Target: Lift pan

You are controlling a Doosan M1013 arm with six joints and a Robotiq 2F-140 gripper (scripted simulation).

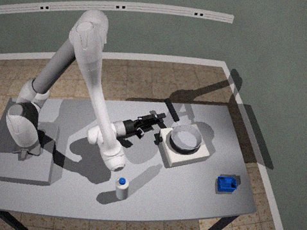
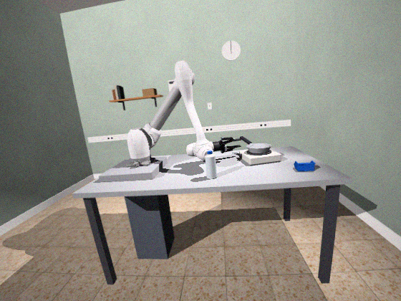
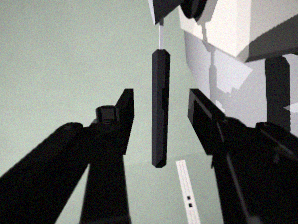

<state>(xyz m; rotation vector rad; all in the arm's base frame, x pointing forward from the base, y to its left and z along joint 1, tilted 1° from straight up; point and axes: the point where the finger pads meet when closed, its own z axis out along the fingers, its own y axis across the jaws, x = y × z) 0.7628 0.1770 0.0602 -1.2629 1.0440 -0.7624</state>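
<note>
Now: the grey pan 13 cm ahead of my hand, 6 cm to the right of it and 2 cm below it. Also, from my hand: white hot plate (14 cm ahead, 12 cm to the right, 9 cm below); then blue bin (38 cm to the right, 38 cm ahead, 10 cm below).
</note>
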